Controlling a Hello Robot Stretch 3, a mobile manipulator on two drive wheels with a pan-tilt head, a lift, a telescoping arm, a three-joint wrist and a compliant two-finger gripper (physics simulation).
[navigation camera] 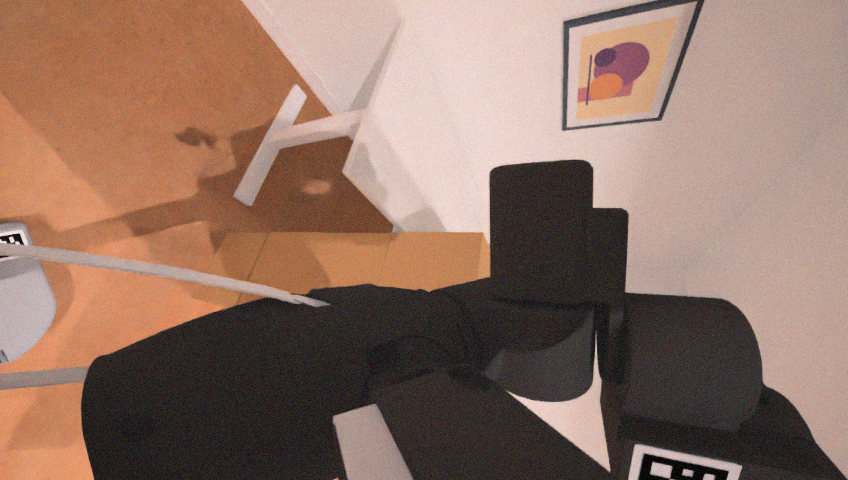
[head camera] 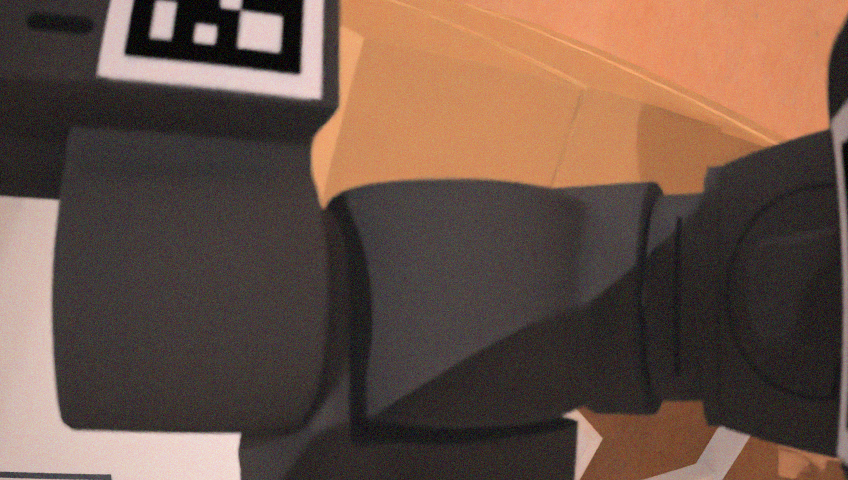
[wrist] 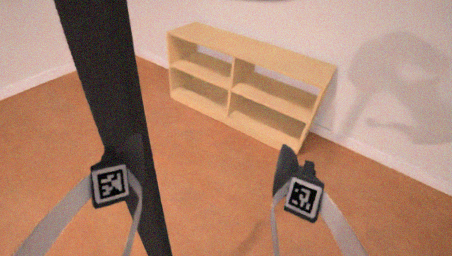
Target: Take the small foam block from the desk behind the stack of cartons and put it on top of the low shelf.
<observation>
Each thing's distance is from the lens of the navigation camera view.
stack of brown cartons [navigation camera: 296,262]: 102 cm
white desk [navigation camera: 405,159]: 114 cm
framed picture [navigation camera: 617,69]: 157 cm
The marked spots on the white desk and the framed picture are 98 cm apart.
</observation>
